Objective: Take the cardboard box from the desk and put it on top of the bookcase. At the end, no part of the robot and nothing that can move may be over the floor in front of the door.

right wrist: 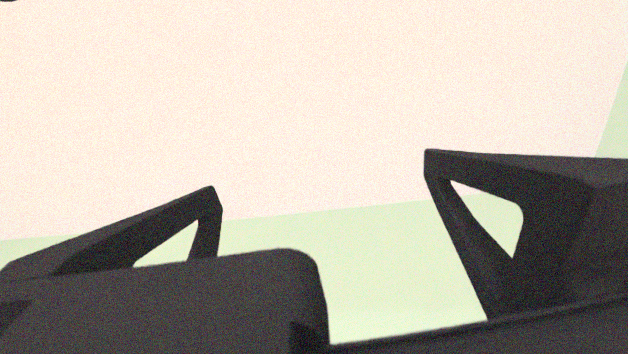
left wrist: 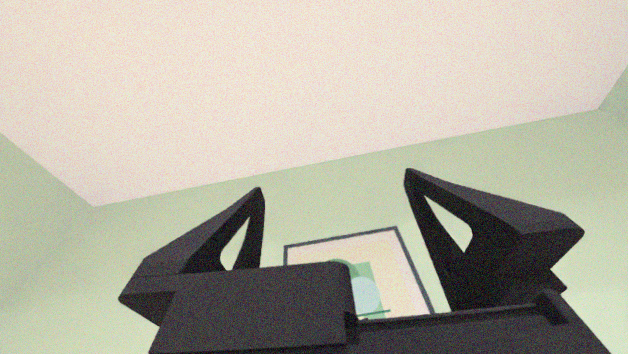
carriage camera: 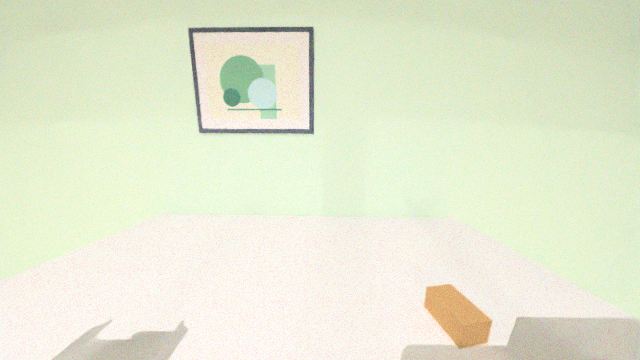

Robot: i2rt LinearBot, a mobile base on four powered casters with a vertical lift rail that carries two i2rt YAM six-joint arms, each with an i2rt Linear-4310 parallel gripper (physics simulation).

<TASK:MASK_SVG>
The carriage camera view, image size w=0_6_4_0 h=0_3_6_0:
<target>brown cardboard box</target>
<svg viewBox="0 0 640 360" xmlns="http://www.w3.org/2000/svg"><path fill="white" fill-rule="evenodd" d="M426 288L424 307L459 349L488 342L492 320L451 284Z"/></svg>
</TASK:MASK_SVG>
